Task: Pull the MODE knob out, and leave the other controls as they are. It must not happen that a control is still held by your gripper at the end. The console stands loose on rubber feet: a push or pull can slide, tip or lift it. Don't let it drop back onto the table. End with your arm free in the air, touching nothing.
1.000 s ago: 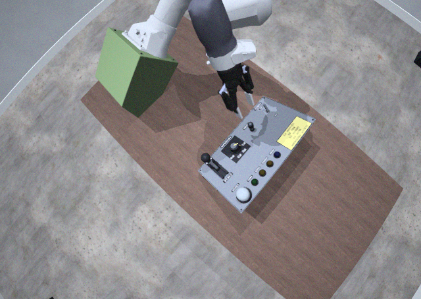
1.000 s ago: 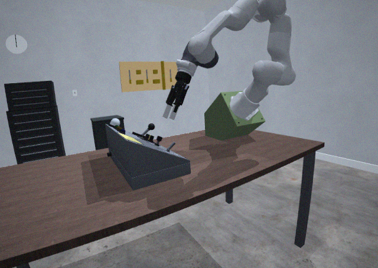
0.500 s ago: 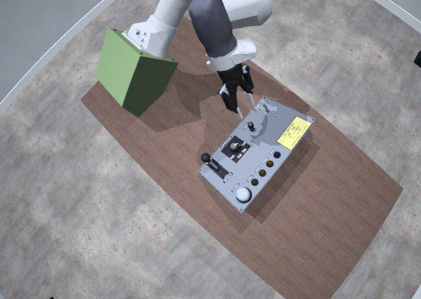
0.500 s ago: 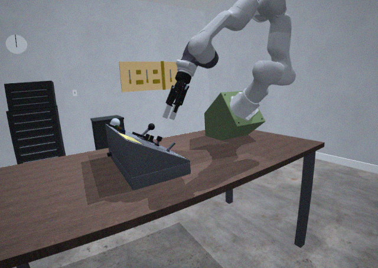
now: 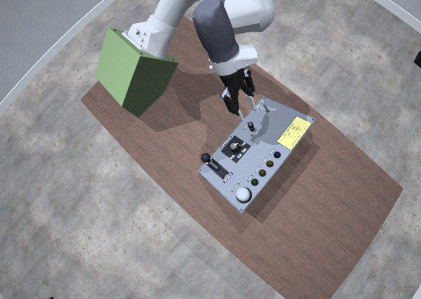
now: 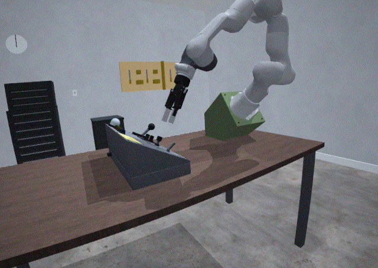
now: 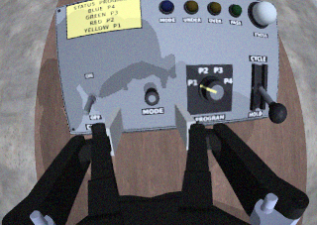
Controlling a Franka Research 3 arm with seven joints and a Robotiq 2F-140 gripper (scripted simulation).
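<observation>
The mode knob lies 60 mm ahead of my hand, 10 mm to the right of it and 110 mm below it. The rest, counted from my hand: program selector dial (60 mm ahead, 120 mm to the right, 110 mm below); grey console (90 mm ahead, 70 mm to the right, 130 mm below); toggle (70 mm ahead, 110 mm to the left, 120 mm below).
</observation>
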